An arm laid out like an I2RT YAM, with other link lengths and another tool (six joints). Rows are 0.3 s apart.
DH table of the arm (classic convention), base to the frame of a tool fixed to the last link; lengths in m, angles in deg. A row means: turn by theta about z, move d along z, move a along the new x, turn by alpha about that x. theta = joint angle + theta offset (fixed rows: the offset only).
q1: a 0.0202; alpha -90; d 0.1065; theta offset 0
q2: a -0.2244; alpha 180; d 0; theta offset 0
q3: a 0.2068; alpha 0; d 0; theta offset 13.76
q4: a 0.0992; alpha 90; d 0.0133; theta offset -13.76
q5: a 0; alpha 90; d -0.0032; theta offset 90
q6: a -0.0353; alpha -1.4; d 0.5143; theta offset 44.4
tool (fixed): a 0; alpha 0; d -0.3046; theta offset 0
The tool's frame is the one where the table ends.
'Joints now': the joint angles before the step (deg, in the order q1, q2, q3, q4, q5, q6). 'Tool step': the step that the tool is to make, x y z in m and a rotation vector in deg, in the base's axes. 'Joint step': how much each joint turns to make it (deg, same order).
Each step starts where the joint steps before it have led.
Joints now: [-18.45 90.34 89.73 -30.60 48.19 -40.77]
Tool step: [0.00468 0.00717 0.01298 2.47 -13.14 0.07]
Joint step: [0.04 -4.85 -8.22 9.03 -3.12 8.29]
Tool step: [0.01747 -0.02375 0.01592 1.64 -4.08 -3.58]
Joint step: [-1.76 8.17 11.84 -3.79 0.39 4.83]
